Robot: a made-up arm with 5 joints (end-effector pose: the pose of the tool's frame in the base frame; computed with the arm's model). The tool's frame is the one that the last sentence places. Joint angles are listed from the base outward.
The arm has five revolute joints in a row. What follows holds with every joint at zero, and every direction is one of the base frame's.
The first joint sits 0.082 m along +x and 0.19 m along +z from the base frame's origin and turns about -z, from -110 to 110 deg.
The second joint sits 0.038 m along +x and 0.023 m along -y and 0.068 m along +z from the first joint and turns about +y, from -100 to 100 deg.
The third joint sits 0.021 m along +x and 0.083 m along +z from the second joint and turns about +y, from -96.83 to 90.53 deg.
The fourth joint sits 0.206 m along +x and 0.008 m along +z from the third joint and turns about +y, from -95 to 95 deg.
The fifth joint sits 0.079 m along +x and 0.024 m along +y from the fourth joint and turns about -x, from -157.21 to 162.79 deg.
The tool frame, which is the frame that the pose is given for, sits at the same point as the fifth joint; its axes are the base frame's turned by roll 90, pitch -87.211 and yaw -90 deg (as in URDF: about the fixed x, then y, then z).
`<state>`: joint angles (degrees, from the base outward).
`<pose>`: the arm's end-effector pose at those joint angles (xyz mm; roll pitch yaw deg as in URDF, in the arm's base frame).
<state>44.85 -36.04 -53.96 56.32 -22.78</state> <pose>128.0 -44.3 587.3 147.07 -48.65 175.94</pose>
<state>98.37 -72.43 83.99 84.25 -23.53</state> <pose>59.6 -159.1 191.0 -2.58 5.21 -124.81</pose>
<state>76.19 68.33 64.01 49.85 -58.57</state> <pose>61.8 86.6 114.5 -92.49 28.62 -167.39</pose>
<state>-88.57 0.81 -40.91 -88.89 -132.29</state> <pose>85.1 162.9 540.9 -150.25 -26.46 36.50</pose>
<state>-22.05 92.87 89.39 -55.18 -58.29</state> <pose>-42.5 -49.4 170.0 -33.48 16.95 -44.16</pose>
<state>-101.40 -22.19 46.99 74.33 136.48</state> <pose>40.7 199.7 185.6 6.63 -6.29 -125.27</pose>
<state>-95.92 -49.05 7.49 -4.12 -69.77</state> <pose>61.1 192.0 527.4 137.03 -12.09 -6.75</pose>
